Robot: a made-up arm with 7 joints.
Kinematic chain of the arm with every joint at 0, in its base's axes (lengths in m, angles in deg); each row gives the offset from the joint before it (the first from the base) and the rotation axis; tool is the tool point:
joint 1: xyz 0 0 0 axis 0 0.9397 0.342
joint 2: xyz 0 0 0 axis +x
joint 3: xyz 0 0 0 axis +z
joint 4: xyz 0.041 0 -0.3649 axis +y
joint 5: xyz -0.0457 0 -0.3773 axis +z
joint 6: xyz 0 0 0 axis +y
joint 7: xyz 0 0 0 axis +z
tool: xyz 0 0 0
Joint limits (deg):
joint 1: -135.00..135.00
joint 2: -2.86..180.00
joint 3: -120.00..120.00
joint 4: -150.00..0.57
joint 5: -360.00..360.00
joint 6: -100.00..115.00
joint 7: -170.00..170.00
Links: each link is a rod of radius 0.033 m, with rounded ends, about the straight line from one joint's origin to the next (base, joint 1, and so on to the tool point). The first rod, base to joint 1, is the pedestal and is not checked.
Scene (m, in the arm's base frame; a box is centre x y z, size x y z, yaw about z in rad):
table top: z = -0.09
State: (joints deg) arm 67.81 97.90 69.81 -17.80 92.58 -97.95 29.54
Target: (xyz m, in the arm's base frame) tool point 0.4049 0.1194 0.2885
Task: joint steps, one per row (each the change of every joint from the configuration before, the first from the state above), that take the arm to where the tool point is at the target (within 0.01 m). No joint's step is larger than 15 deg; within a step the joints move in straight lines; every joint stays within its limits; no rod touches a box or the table.
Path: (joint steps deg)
1: -2.32 3.92 2.15 -14.86 0.00 0.00 0.00
2: -2.32 3.92 2.16 -14.87 0.00 0.00 0.00
3: -2.32 3.92 2.15 -14.86 0.00 0.00 0.00
4: -2.32 3.93 2.15 -14.87 0.00 0.00 0.00
5: -2.32 3.92 2.15 -14.86 0.00 0.00 0.00
6: -2.32 3.92 2.16 -14.86 0.00 0.00 0.00

